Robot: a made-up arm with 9 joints. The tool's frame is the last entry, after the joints.
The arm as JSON. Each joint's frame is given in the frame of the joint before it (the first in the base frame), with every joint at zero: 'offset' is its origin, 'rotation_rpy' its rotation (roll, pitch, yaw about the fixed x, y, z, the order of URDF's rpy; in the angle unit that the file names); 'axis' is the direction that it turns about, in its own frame. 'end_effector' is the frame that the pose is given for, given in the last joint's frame.
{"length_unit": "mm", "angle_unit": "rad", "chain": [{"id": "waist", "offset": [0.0, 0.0, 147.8], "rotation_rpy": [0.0, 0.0, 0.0], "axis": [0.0, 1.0, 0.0]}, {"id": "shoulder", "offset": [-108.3, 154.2, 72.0], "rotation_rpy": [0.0, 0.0, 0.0], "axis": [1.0, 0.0, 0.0]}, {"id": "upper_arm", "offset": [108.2, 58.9, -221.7], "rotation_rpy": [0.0, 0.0, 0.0], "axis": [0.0, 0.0, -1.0]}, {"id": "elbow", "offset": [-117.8, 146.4, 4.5], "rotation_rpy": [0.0, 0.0, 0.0], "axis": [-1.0, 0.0, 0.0]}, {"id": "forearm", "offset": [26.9, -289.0, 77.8], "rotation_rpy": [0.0, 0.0, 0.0], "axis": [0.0, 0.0, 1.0]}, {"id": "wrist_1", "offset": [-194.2, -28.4, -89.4], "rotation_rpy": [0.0, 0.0, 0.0], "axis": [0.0, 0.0, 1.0]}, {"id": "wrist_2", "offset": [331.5, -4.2, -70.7], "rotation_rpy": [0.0, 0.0, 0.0], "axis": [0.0, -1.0, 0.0]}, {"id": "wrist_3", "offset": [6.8, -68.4, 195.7], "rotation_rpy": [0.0, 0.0, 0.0], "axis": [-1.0, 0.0, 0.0]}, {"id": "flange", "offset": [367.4, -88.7, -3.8], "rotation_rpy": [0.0, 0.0, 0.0], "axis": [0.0, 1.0, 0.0]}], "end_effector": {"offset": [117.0, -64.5, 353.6], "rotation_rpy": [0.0, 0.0, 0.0]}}
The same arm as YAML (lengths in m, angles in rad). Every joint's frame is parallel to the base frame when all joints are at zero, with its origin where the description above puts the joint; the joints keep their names.
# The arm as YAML. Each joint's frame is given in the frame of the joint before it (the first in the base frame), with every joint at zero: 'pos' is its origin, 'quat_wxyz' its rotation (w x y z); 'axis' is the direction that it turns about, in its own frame. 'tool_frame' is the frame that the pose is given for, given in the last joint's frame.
length_unit: m
angle_unit: rad
joints:
  - joint: waist
    pos: [0.0, 0.0, 0.1478]
    quat_wxyz: [1.0, 0.0, 0.0, 0.0]
    axis: "+y"
  - joint: shoulder
    pos: [-0.1083, 0.1542, 0.072]
    quat_wxyz: [1.0, 0.0, 0.0, 0.0]
    axis: "+x"
  - joint: upper_arm
    pos: [0.1082, 0.0589, -0.2217]
    quat_wxyz: [1.0, 0.0, 0.0, 0.0]
    axis: "-z"
  - joint: elbow
    pos: [-0.1178, 0.1464, 0.0045]
    quat_wxyz: [1.0, 0.0, 0.0, 0.0]
    axis: "-x"
  - joint: forearm
    pos: [0.0269, -0.289, 0.0778]
    quat_wxyz: [1.0, 0.0, 0.0, 0.0]
    axis: "+z"
  - joint: wrist_1
    pos: [-0.1942, -0.0284, -0.0894]
    quat_wxyz: [1.0, 0.0, 0.0, 0.0]
    axis: "+z"
  - joint: wrist_2
    pos: [0.3315, -0.0042, -0.0707]
    quat_wxyz: [1.0, 0.0, 0.0, 0.0]
    axis: "-y"
  - joint: wrist_3
    pos: [0.0068, -0.0684, 0.1957]
    quat_wxyz: [1.0, 0.0, 0.0, 0.0]
    axis: "-x"
  - joint: flange
    pos: [0.3674, -0.0887, -0.0038]
    quat_wxyz: [1.0, 0.0, 0.0, 0.0]
    axis: "+y"
tool_frame:
  pos: [0.117, -0.0645, 0.3536]
  quat_wxyz: [1.0, 0.0, 0.0, 0.0]

